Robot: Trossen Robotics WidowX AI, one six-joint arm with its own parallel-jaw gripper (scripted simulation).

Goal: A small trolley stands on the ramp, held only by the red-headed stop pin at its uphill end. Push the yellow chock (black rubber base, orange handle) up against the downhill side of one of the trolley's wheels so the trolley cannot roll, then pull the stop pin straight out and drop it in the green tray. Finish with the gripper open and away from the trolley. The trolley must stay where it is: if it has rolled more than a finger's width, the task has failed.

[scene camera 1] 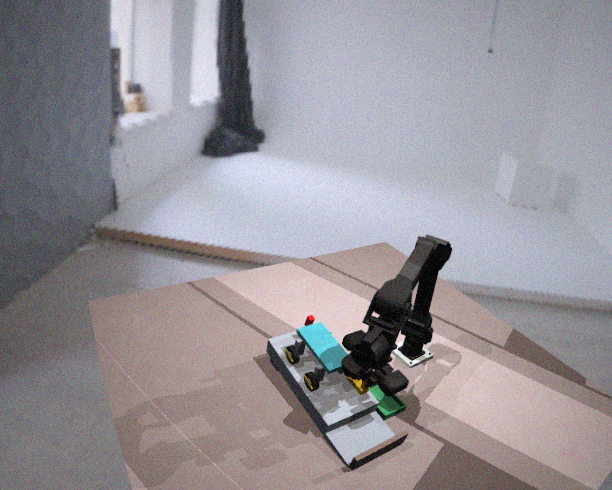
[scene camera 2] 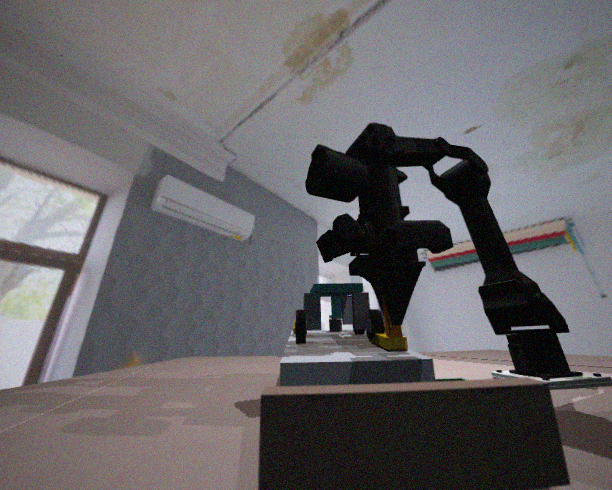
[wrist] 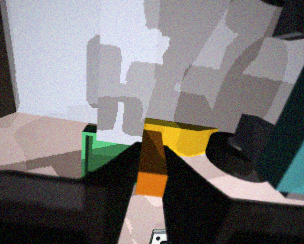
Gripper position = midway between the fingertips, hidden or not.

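The gripper [scene camera 2: 394,324], [scene camera 1: 365,384] and [wrist: 150,149] holds a yellow chock [wrist: 188,140]. A trolley [scene camera 2: 354,310] and [scene camera 1: 317,337] is visible too, and so is a brown lip [scene camera 2: 507,426].
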